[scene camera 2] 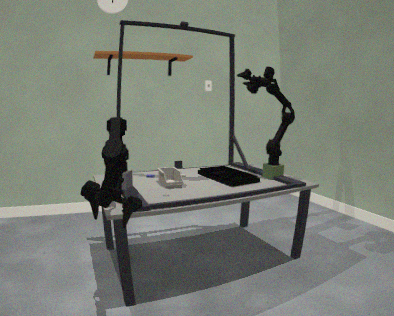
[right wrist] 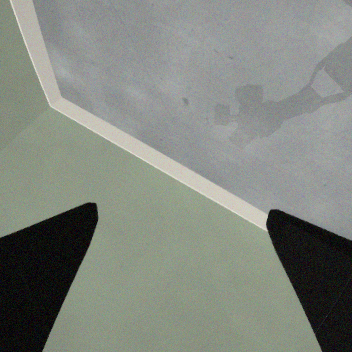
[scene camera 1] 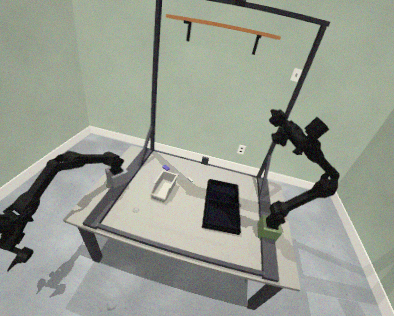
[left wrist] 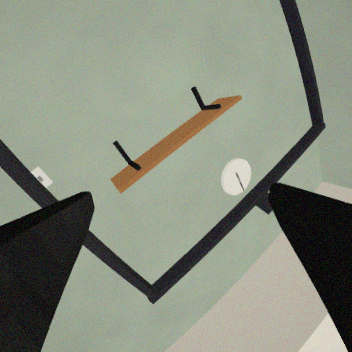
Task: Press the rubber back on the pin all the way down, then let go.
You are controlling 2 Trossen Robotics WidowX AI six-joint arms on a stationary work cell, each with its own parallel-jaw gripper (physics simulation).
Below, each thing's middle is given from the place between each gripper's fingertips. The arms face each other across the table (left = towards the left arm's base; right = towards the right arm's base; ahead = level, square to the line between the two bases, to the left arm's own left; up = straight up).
Labels:
Now: left hand 600 mm above the black tray (scene camera 1: 222, 212), 100 mm to the left of it and 40 mm short of it.
Now: right hand 760 mm to the right of the black tray, 760 mm past it and 80 mm above it.

